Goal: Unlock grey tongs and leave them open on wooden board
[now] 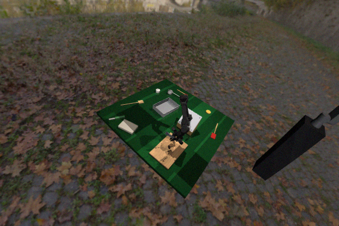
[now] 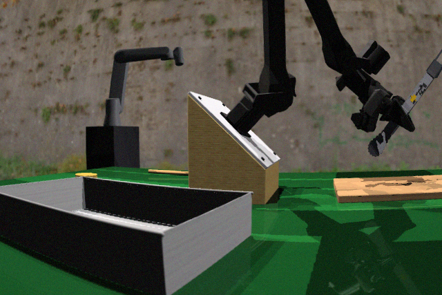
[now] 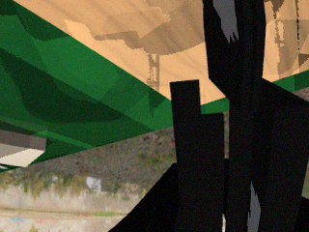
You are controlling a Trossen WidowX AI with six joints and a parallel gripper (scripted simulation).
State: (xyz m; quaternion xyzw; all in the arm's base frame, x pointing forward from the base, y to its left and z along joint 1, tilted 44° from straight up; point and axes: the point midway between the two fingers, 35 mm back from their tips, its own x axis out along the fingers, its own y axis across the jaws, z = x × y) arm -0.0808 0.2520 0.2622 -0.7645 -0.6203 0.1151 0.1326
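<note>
The wooden board lies 13 cm below my gripper tip and 3 cm behind it. Also, from my gripper tip: beige block (46 cm ahead, 17 cm to the left, 12 cm below); red spatula (62 cm to the right, 22 cm behind, 13 cm below); grey roasting tin (44 cm ahead, 41 cm to the right, 10 cm below).
</note>
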